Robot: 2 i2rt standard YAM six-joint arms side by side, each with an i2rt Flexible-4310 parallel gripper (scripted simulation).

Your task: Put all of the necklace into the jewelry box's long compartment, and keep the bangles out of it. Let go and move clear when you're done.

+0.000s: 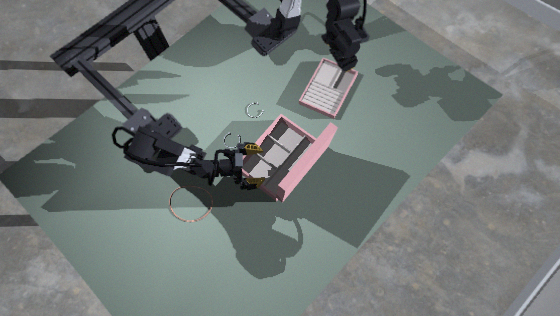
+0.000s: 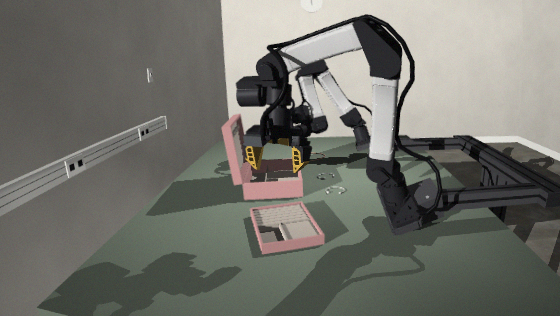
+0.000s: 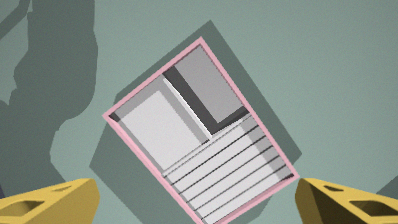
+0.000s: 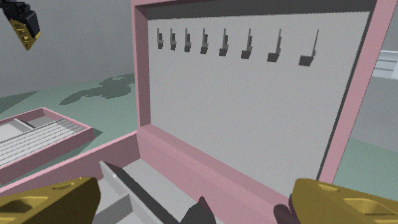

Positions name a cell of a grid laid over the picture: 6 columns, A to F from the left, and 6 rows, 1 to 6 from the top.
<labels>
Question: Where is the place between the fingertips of my right gripper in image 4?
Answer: C6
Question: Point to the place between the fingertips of my right gripper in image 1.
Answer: C4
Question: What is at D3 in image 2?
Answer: My left gripper.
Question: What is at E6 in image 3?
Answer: My left gripper.
</labels>
